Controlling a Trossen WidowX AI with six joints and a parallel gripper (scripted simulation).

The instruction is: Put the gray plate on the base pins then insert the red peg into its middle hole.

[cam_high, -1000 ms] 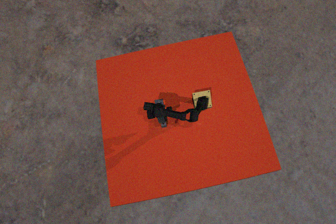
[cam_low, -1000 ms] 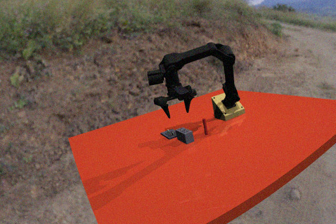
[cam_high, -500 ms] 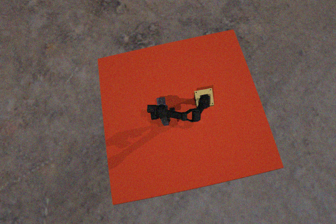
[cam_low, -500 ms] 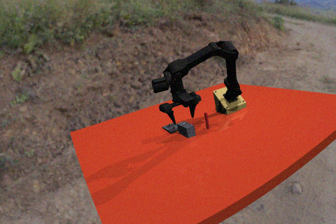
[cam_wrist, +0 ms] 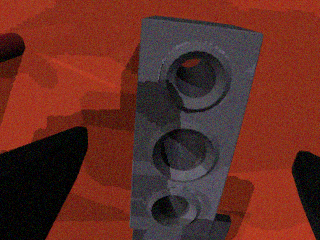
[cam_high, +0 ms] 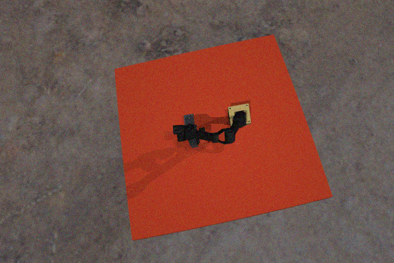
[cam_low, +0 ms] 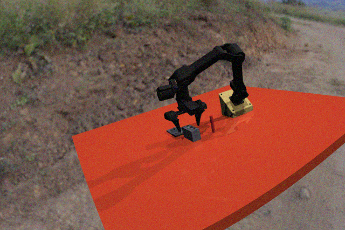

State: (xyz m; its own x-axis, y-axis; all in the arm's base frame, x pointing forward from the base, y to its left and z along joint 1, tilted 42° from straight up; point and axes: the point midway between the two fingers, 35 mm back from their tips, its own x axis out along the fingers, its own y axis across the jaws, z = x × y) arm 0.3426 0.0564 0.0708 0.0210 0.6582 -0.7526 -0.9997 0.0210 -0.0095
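Now: the gray plate 1 cm below my gripper tip. Round my gripper tip: red peg (10 cm behind, 3 cm to the left, 1 cm below); base (14 cm to the right, 4 cm below).
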